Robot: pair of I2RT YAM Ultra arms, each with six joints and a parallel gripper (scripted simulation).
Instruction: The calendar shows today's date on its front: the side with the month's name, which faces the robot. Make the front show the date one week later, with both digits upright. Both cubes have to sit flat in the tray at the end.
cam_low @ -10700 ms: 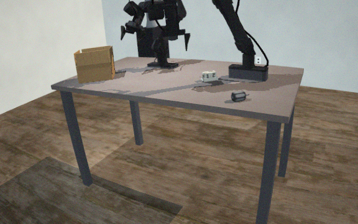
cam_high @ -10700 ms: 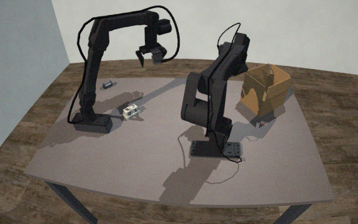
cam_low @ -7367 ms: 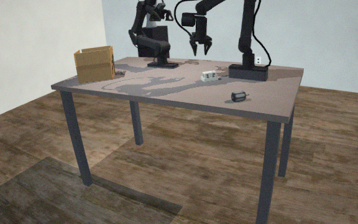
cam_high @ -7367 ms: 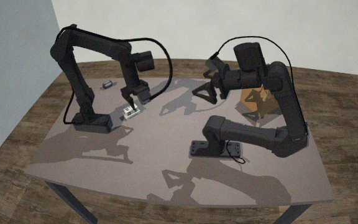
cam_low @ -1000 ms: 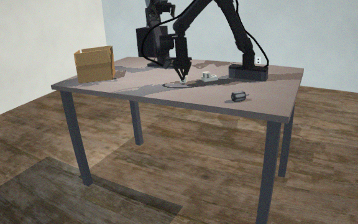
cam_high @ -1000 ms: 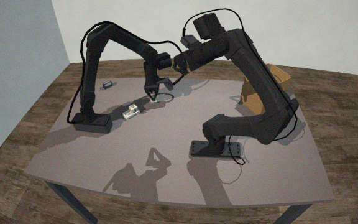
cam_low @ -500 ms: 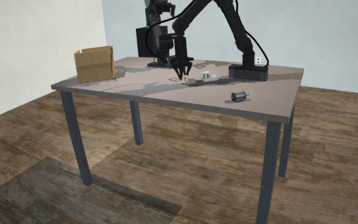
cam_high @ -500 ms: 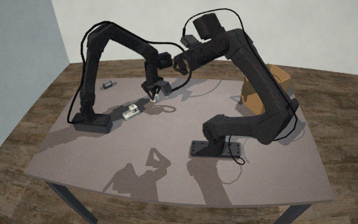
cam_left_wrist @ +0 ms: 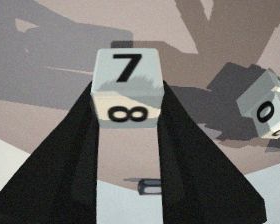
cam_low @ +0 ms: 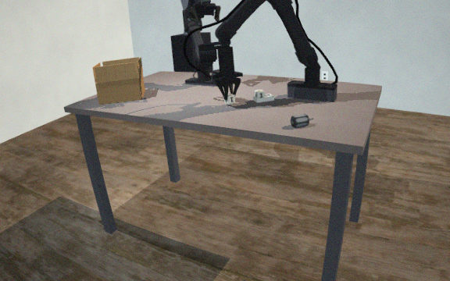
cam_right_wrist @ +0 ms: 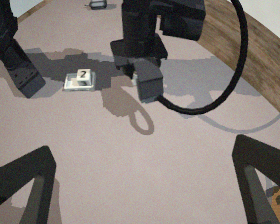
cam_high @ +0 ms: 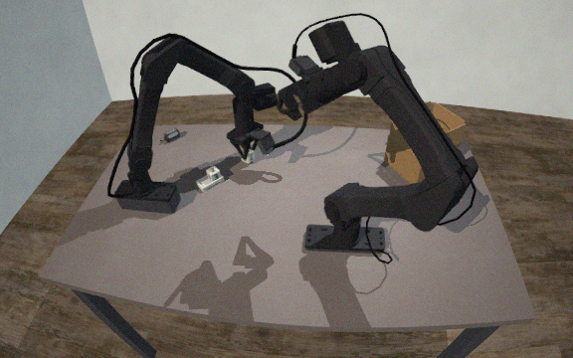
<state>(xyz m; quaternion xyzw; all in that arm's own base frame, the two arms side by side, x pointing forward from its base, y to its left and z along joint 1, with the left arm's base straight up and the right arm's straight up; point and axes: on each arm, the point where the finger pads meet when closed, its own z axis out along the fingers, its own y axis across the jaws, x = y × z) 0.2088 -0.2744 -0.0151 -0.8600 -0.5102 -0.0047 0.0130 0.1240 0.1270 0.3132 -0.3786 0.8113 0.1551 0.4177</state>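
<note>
The white calendar tray is 120 mm behind my left hand, 80 mm to the left of it and 20 mm below it. Also, from my left hand: cardboard box 120 mm ahead, 550 mm to the right, 40 mm above.
</note>
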